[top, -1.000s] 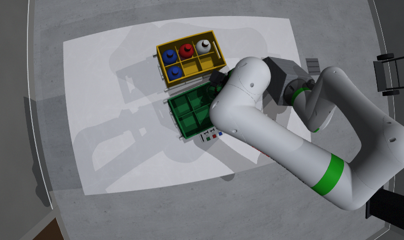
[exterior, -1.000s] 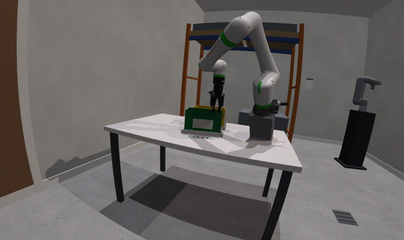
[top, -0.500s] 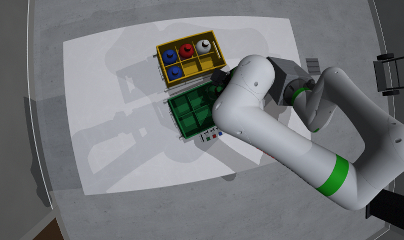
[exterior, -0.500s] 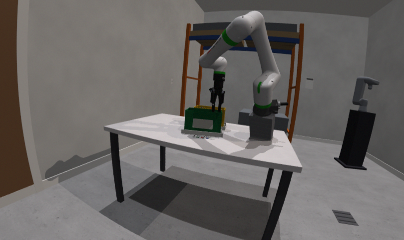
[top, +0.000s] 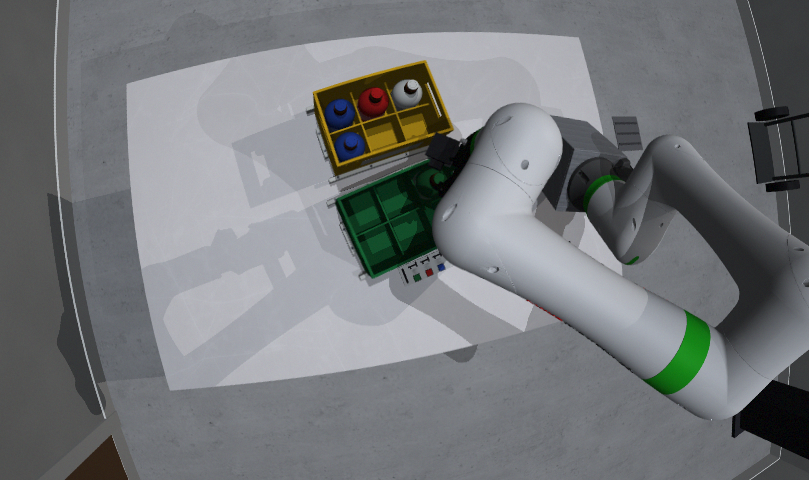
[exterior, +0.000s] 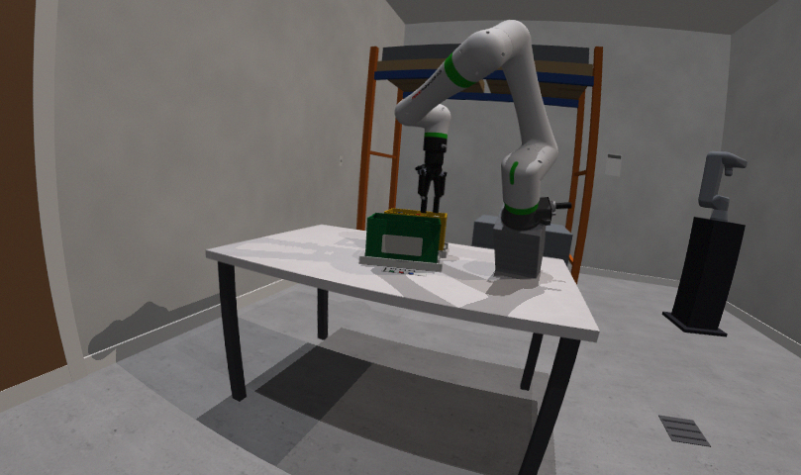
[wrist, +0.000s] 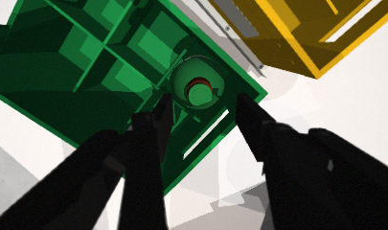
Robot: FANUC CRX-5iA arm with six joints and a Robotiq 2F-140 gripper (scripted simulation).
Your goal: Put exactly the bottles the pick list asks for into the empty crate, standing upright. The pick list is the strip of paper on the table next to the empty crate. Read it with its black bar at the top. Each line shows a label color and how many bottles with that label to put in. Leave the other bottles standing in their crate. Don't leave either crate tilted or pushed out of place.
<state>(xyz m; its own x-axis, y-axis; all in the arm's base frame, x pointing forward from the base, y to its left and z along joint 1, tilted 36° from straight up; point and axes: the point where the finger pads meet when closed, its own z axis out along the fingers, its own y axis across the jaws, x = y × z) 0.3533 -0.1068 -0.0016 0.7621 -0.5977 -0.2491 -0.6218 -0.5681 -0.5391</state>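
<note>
Now: hand 90 mm short of the red bottle, 220 mm to the left of it and 140 mm above it. From my hand the other things lie so: yellow crate: 90 mm ahead, 180 mm to the right, 150 mm below; green crate: 80 mm ahead, 60 mm to the left, 150 mm below; green-label bottle: 140 mm below.
</note>
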